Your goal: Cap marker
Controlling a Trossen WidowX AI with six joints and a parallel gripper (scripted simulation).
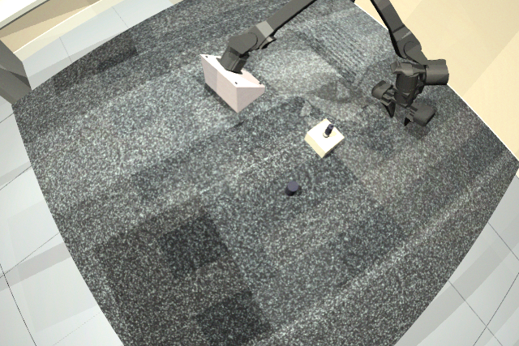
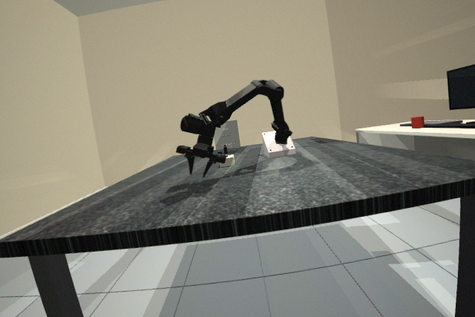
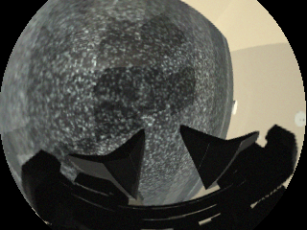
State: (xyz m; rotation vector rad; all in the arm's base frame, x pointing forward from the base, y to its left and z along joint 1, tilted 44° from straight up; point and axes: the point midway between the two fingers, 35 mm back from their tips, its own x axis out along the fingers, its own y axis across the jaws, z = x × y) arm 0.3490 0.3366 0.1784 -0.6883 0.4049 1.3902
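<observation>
Now: gripper tip 400 mm to the left of the dark cap and 10 mm past it. Also, from my gripper tip: holder block 250 mm to the right, 80 mm behind.
</observation>
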